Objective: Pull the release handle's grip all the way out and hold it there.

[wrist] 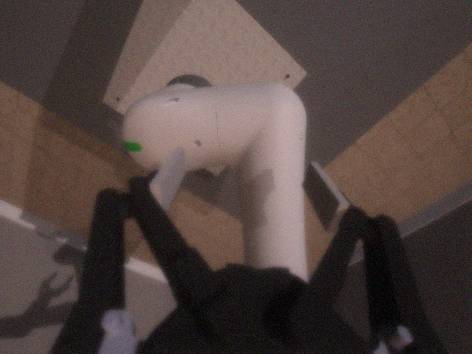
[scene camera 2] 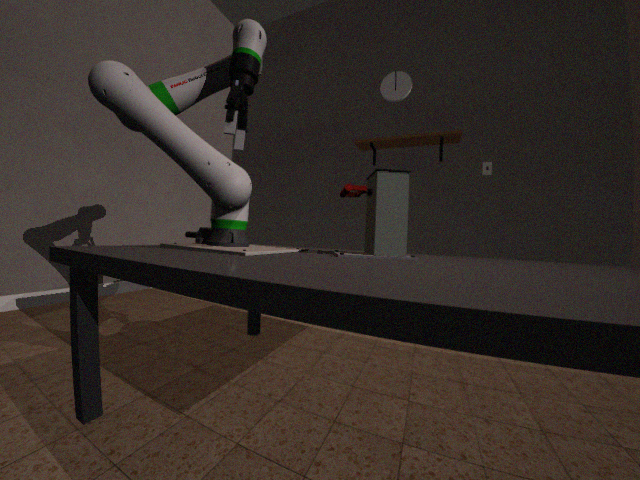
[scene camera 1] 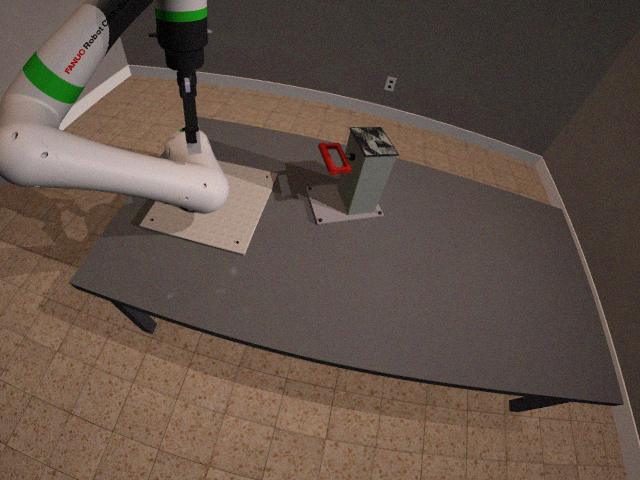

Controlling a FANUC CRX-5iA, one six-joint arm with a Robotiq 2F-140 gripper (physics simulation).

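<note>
The release handle's red rectangular grip [scene camera 1: 334, 158] [scene camera 2: 354, 190] stands out from the left side of a tall pale green box [scene camera 1: 364, 183] [scene camera 2: 391, 214], close to it, on a short dark stem [scene camera 1: 351, 156]. The box stands upright on a light base plate [scene camera 1: 336, 218] on the table. My gripper [scene camera 1: 193, 147] [scene camera 2: 234, 138] [wrist: 246, 167] is open and empty. It points down above the arm's base, left of the handle and higher than it, well apart from it. The handle does not show in the wrist view.
The grey table [scene camera 1: 413, 289] [scene camera 2: 465, 284] carries the arm's cream mounting plate [scene camera 1: 232, 227] [wrist: 235, 40]. The arm's own white links [scene camera 1: 118, 167] [wrist: 275, 200] lie below and beside the gripper. A wooden shelf [scene camera 2: 413, 140] and a round clock [scene camera 2: 396, 86] are on the wall.
</note>
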